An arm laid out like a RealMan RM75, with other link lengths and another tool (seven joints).
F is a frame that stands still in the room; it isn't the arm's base.
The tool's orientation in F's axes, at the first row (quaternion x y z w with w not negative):
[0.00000 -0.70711 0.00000 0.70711]
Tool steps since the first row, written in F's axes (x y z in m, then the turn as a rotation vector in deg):
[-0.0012 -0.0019 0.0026 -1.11 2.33 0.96]
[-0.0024 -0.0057 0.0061 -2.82 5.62 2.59]
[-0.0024 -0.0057 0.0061 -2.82 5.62 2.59]
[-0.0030 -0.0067 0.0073 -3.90 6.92 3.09]
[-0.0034 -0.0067 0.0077 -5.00 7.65 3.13]
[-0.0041 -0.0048 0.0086 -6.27 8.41 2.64]
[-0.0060 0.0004 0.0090 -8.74 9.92 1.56]
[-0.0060 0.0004 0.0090 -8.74 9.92 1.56]
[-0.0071 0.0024 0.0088 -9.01 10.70 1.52]
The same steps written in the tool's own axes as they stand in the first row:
[0.0026 -0.0019 0.0012 0.96 2.33 1.11]
[0.0061 -0.0057 0.0024 2.59 5.62 2.82]
[0.0061 -0.0057 0.0024 2.59 5.62 2.82]
[0.0073 -0.0067 0.0030 3.09 6.92 3.90]
[0.0077 -0.0067 0.0034 3.13 7.65 5.00]
[0.0086 -0.0048 0.0041 2.64 8.41 6.27]
[0.0090 0.0004 0.0060 1.56 9.92 8.74]
[0.0090 0.0004 0.0060 1.56 9.92 8.74]
[0.0088 0.0024 0.0071 1.52 10.70 9.01]

